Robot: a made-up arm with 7 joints.
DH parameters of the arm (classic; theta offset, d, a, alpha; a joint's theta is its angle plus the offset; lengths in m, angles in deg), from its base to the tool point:
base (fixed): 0 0 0 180
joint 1: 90 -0.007 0.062 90
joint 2: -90 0.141 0.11 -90
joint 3: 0 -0.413 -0.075 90
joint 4: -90 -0.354 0.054 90
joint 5: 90 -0.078 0.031 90
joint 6: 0 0.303 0.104 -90
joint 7: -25.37 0 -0.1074 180
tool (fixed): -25.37 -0.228 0 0
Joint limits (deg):
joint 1: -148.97..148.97
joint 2: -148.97..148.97
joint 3: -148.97..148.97
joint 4: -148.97..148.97
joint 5: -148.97..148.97
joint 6: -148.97..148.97
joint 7: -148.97..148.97
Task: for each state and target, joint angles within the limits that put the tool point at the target. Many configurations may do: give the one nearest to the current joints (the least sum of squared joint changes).
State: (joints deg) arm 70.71 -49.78 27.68 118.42 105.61 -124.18 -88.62
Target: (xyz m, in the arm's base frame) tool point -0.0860 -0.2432 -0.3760
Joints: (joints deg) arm 69.05 -51.56 35.39 124.45 107.54 -120.46 -89.01
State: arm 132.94 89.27 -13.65 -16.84 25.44 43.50 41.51
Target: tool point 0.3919 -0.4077 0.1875
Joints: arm 142.78 47.00 1.69 -49.76 35.85 28.23 42.44
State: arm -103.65 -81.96 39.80 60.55 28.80 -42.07 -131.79
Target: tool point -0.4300 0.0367 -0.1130
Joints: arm -99.71 -46.25 33.67 62.65 19.79 -51.11 -139.80
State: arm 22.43 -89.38 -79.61 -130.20 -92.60 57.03 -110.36
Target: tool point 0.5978 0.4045 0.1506
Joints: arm 34.47 -57.48 -94.63 -133.43 -90.98 58.47 -119.40
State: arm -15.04 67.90 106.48 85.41 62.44 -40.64 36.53
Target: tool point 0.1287 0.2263 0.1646
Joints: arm 19.78 40.10 135.20 125.99 26.60 -34.92 33.66
